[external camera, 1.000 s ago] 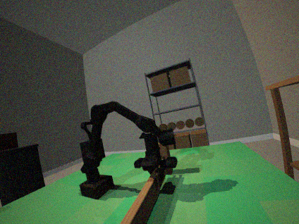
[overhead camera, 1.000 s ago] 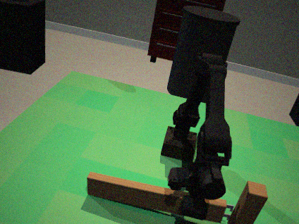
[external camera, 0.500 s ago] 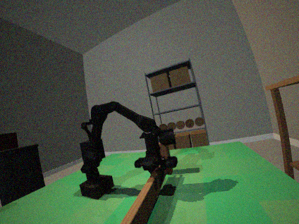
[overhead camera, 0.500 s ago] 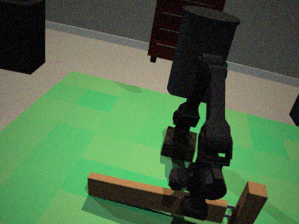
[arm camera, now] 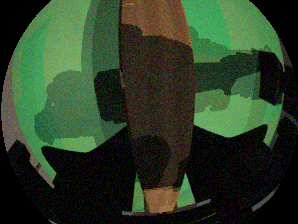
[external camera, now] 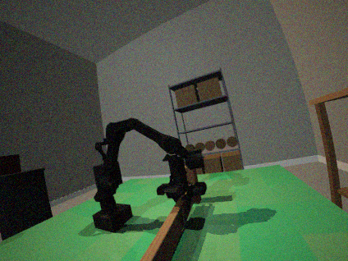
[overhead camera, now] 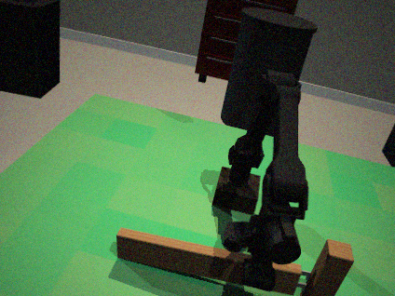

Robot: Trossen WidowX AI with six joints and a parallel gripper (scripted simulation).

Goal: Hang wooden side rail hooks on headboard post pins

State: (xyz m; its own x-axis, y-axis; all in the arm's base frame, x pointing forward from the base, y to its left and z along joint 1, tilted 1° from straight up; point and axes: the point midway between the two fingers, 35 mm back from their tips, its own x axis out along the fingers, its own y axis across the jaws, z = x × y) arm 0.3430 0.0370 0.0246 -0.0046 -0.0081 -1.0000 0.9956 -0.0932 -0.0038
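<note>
My gripper tip is 15 cm to the right of the headboard post, 4 cm below it and 1 cm short of it.
</note>
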